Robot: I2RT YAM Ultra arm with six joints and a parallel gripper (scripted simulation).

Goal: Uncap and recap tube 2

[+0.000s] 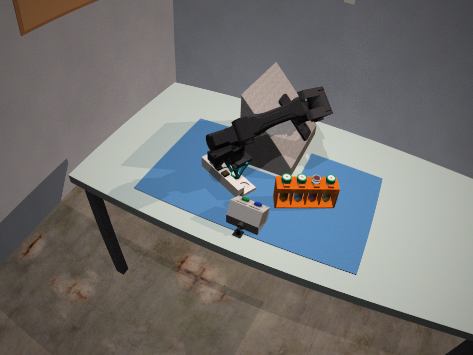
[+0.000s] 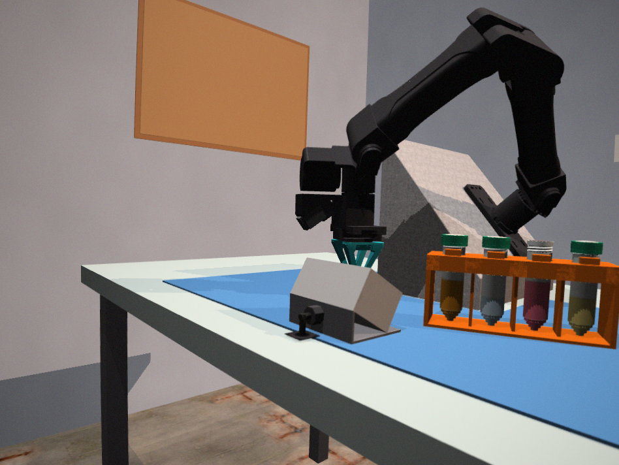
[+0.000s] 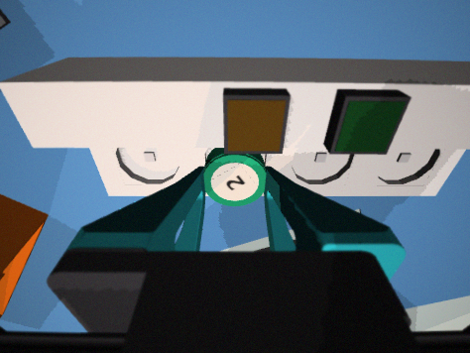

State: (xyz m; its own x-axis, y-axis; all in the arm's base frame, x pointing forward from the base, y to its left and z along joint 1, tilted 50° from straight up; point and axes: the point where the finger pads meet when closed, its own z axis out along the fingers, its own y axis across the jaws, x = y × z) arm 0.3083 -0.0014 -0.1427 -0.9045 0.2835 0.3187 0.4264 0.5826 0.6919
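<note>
My gripper is now 150 mm short of the key desk, 120 mm to the right of it and 20 mm below it. Round my hand: cap 3: 240 mm to the left, 80 mm above; cap 4: 20 mm ahead, 200 mm to the left, 80 mm above; cap 2: 10 mm below.
</note>
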